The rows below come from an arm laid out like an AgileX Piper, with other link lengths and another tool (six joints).
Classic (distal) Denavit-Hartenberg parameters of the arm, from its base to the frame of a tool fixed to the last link. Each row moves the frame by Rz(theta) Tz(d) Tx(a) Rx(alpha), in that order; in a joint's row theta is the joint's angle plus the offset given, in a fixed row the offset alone. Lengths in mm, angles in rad.
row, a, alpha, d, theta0
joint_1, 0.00, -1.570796, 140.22, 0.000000
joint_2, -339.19, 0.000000, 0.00, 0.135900
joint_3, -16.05, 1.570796, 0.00, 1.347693
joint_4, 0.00, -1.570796, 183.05, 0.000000
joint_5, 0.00, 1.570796, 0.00, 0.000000
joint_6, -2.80, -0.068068, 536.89, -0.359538
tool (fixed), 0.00, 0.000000, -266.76, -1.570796
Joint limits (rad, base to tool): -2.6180..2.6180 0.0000..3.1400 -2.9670..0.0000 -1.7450..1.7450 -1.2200..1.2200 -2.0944..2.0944
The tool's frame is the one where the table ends.
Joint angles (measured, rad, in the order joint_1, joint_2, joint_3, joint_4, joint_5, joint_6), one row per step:
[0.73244 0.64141 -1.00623 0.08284 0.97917 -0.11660]
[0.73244 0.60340 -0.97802 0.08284 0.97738 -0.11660]
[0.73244 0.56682 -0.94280 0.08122 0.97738 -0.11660]
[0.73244 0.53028 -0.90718 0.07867 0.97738 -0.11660]
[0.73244 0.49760 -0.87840 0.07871 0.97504 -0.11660]
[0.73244 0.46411 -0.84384 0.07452 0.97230 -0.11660]
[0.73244 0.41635 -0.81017 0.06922 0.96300 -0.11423]
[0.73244 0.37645 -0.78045 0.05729 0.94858 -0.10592]
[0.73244 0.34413 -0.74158 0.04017 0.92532 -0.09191]
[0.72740 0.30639 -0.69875 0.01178 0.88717 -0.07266]
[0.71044 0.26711 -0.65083 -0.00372 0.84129 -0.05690]
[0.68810 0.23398 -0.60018 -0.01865 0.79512 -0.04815]
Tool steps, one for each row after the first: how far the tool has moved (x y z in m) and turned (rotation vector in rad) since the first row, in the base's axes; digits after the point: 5 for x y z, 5 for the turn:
[-0.00618 -0.00559 -0.00503 0.00779 -0.00857 -0.00013]
[-0.01201 -0.01131 -0.01382 0.00762 -0.01055 -0.00085]
[-0.01744 -0.01694 -0.02306 0.00654 -0.01277 -0.00197]
[-0.02212 -0.02118 -0.02977 0.01080 -0.01732 -0.00213]
[-0.02614 -0.02607 -0.03880 0.00918 -0.02100 -0.00417]
[-0.03081 -0.03200 -0.04454 0.02298 -0.03982 -0.00836]
[-0.03276 -0.03753 -0.04867 0.03698 -0.05965 -0.01855]
[-0.03226 -0.04241 -0.05530 0.04598 -0.07315 -0.03367]
[-0.02932 -0.04886 -0.05928 0.06192 -0.10260 -0.06059]
[-0.02723 -0.05365 -0.06333 0.08636 -0.13018 -0.09122]
[-0.02449 -0.05795 -0.06900 0.09984 -0.15634 -0.12261]

